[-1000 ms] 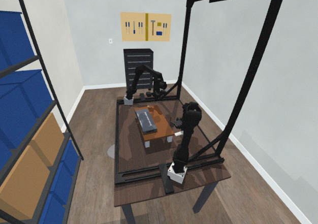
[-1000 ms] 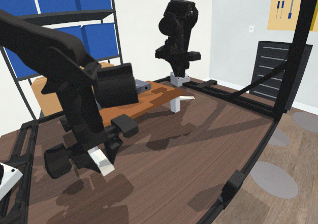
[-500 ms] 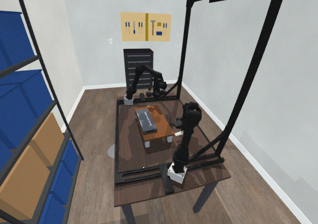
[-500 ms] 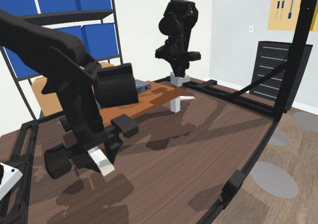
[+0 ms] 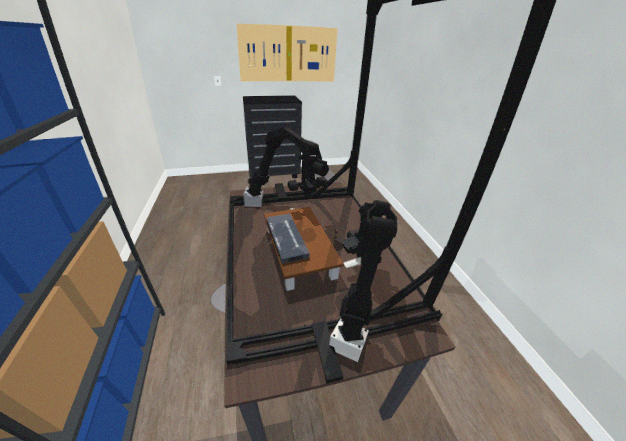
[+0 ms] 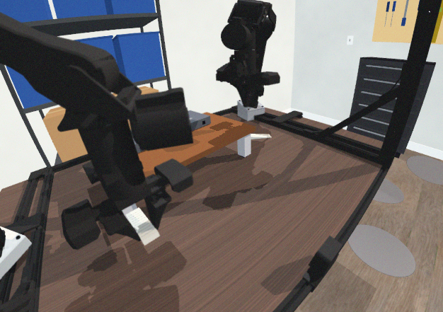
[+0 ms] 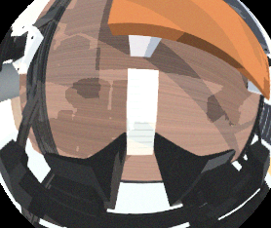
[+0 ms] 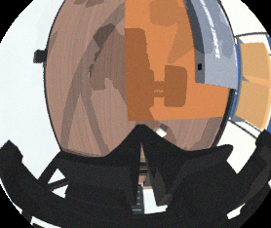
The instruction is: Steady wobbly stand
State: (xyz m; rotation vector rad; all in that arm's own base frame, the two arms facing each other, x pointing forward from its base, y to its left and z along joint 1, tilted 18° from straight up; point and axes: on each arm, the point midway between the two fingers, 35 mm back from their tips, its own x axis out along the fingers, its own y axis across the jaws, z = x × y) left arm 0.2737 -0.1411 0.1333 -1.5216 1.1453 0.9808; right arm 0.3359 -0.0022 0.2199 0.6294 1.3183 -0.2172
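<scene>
Right now my left hand is 3 cm short of the white wedge and 3 cm above it. Round my left hand: grey network switch (24 cm ahead, 23 cm to the right, 2 cm above); stand (22 cm to the right, 18 cm ahead, 5 cm below).
</scene>
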